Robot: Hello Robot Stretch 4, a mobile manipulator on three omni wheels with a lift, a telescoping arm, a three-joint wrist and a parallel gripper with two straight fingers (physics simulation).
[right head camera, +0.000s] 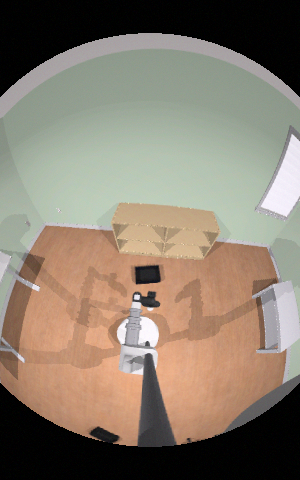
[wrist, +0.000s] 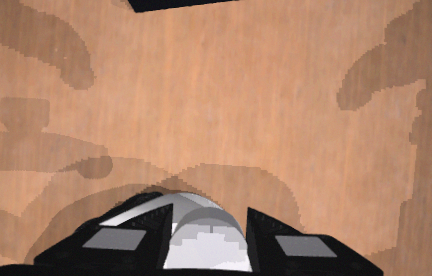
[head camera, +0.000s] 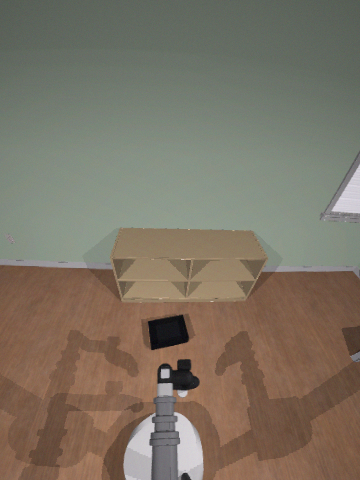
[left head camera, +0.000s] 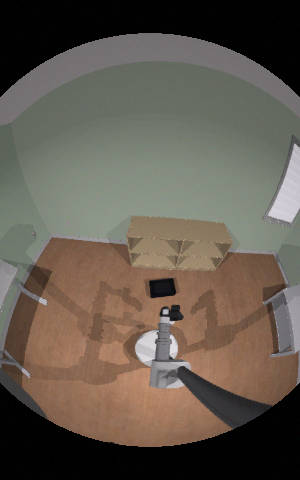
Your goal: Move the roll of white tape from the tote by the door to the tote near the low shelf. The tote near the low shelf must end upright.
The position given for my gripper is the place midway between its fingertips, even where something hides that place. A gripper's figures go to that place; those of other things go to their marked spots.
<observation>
My gripper (wrist: 209, 225): 17 cm from the lens. A roll of white tape (wrist: 208, 233) is 17 cm from the lens.
</observation>
